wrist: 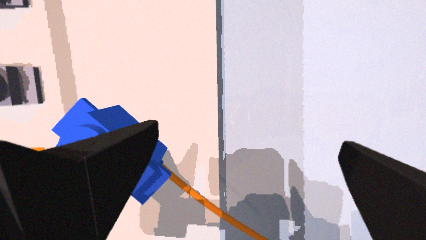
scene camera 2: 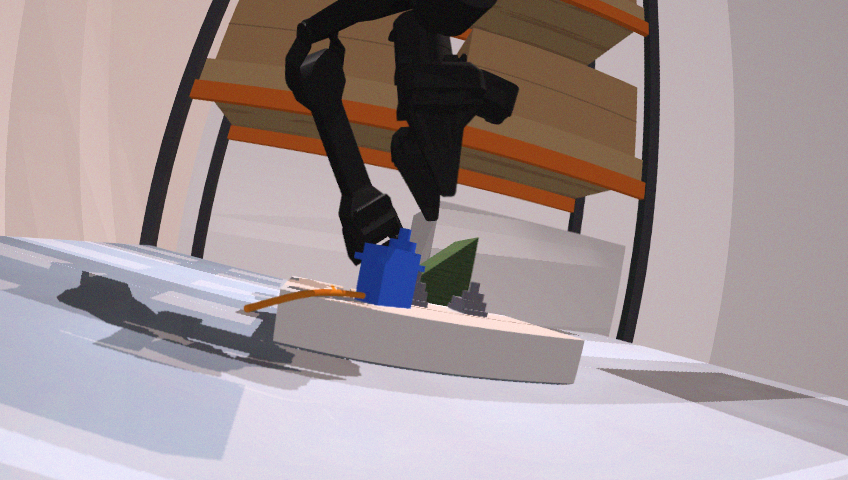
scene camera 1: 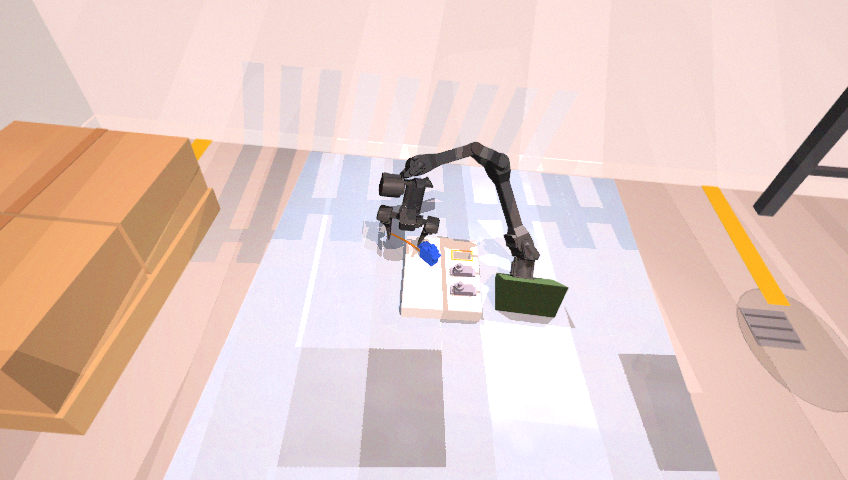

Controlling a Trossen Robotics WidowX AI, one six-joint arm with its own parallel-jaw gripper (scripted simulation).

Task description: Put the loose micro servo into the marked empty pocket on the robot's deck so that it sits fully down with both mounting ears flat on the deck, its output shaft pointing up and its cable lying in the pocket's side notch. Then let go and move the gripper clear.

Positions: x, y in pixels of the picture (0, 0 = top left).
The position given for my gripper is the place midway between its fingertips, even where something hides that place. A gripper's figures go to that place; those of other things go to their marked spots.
Scene:
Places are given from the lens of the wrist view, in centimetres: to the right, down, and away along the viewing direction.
my gripper (wrist: 246, 138): 2, 1, 12
pale deck (wrist: 157, 67): -5, -4, 20

